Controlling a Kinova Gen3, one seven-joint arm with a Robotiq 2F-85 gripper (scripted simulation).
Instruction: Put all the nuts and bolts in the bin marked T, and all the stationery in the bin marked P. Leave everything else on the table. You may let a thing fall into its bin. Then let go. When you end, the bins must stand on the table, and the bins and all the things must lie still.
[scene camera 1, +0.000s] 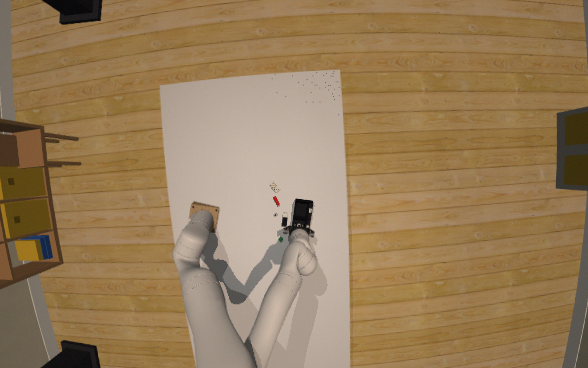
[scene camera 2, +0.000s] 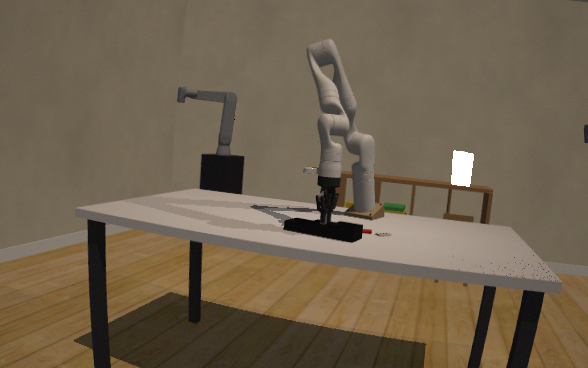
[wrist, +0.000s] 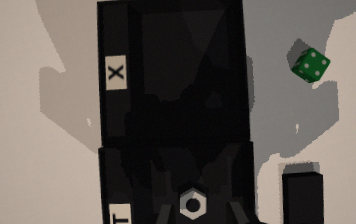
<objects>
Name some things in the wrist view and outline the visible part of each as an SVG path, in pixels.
A black double bin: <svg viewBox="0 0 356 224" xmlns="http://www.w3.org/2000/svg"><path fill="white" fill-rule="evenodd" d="M98 1L98 73L101 144L103 146L98 148L103 224L145 224L148 216L160 212L162 204L175 204L176 224L226 224L226 202L240 202L242 209L249 209L255 212L253 142L250 141L243 1ZM191 188L195 188L206 195L206 213L194 220L180 213L180 194Z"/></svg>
A green die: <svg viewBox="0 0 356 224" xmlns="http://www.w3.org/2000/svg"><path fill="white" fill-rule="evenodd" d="M309 48L301 53L291 70L306 82L312 83L321 79L331 62L314 48Z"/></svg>
</objects>
